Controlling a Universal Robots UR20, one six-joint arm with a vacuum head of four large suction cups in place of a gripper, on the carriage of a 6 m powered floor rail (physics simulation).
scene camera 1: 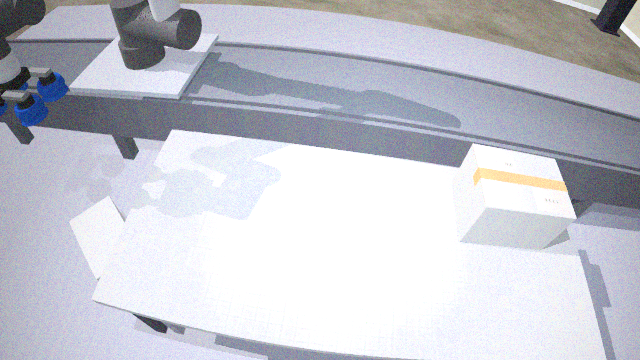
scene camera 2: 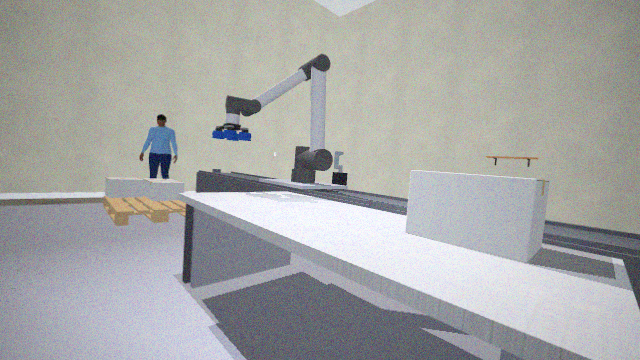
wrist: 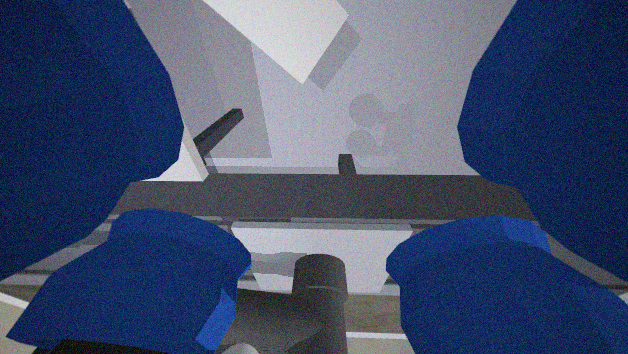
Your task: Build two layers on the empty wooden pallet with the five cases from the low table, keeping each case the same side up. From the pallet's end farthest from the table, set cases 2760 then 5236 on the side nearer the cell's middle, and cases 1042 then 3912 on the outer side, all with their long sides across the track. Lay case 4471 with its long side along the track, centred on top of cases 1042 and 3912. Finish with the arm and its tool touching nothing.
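Observation:
One white case with an orange tape band stands upright near one end of the low white table; its label is too blurred to read. In the scene camera 2 view, two white cases, one at left and one at right, sit on the wooden pallet beyond the table's far end. Their numbers do not show, and other cases there may be hidden. My vacuum head is open, holding no case. It hangs high beyond the table's far end, between pallet and table, apart from both.
The arm stands on its white carriage plate on the dark rail running beside the table. A pale tilted panel is beside the table's end. A person stands behind the pallet.

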